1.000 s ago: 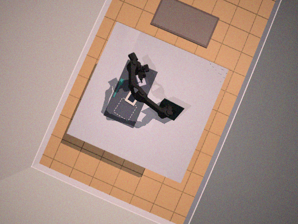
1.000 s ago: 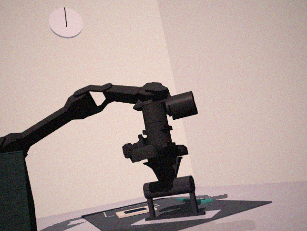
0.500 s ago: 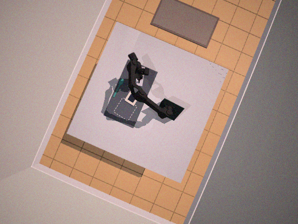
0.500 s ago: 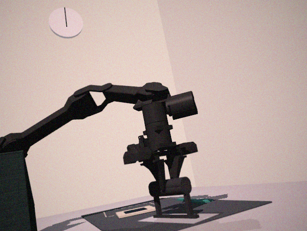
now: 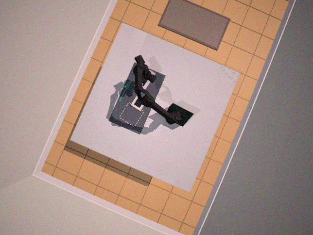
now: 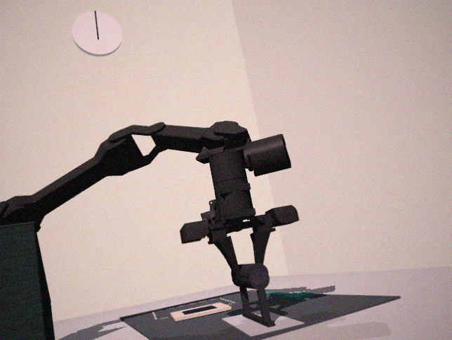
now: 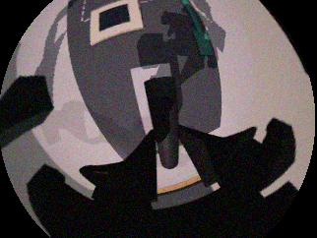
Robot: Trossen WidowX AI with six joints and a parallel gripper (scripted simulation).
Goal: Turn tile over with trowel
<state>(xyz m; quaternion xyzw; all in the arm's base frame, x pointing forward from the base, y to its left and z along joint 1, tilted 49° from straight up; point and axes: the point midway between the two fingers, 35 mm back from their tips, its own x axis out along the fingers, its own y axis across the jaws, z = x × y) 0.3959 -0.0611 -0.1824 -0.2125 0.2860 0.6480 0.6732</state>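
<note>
Now: gripper tip 3 cm above the trowel and 2 cm to the right of it. Also, from my gripper tip: teal object (19 cm to the left, 14 cm ahead, 6 cm below); then cream tile (25 cm to the left, 6 cm below, 4 cm behind); then dark mat (21 cm to the left, 9 cm below).
</note>
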